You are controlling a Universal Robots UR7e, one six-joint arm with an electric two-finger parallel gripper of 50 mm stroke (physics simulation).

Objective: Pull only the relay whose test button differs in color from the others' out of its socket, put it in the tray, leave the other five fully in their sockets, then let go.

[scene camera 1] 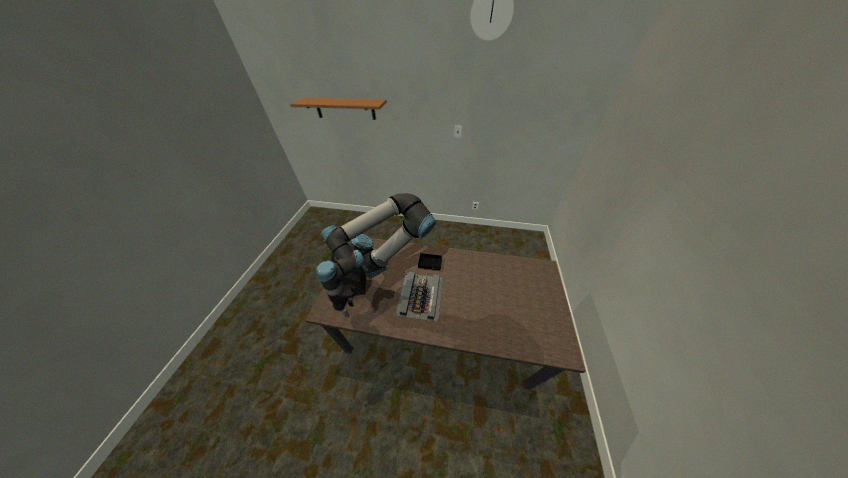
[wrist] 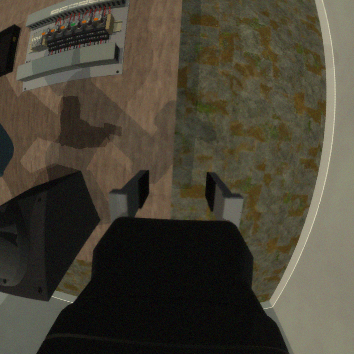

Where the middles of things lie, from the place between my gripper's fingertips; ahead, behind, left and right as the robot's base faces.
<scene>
Now: hand 190 mm short of the grey panel [scene camera 1: 423, 316], 370 mm to the right of it and 280 mm above it.
</scene>
